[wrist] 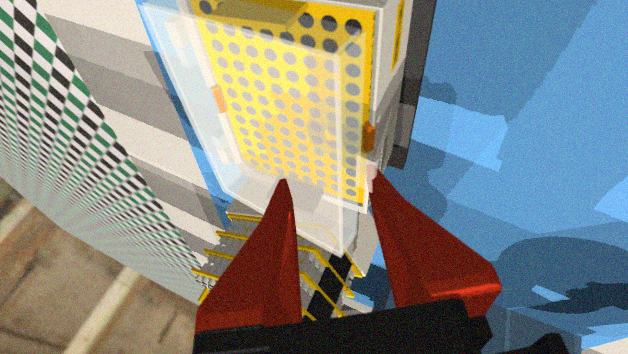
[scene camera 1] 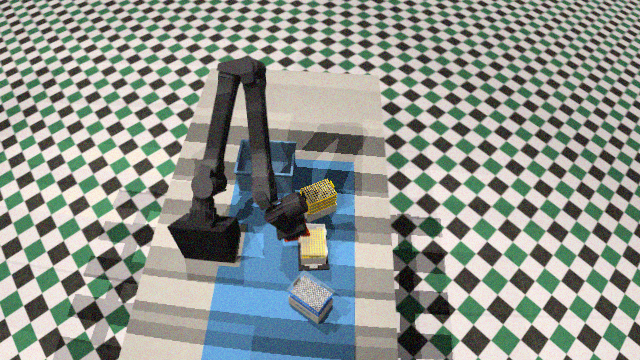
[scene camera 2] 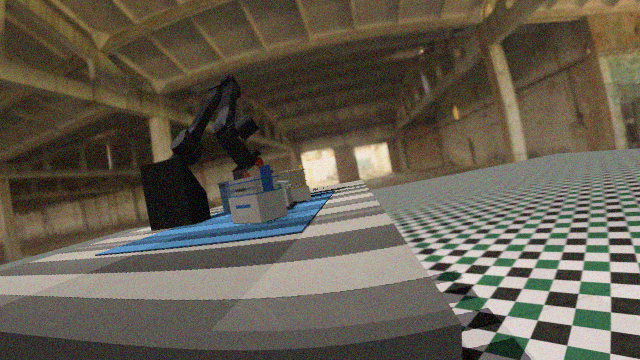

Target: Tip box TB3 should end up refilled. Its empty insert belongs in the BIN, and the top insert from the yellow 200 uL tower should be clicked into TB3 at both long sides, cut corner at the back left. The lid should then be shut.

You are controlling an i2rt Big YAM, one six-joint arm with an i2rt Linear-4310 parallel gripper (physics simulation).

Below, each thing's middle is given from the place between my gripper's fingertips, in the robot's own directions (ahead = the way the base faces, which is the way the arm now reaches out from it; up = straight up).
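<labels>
The clear lid (scene camera 1: 315,245) has my hand 3 cm short of it and 1 cm to the left of it, and going by their middles, it is the nearest to my hand of the things named here. The blue bin (scene camera 1: 282,152) is 2 cm below my hand, 31 cm to the left of it and 16 cm behind it, which makes it, going by their middles, the farthest from my hand among these. As for the blue-trimmed tip box (scene camera 2: 255,194), that is 1 cm below my hand, 21 cm to the right of it and 2 cm ahead of it.
</labels>
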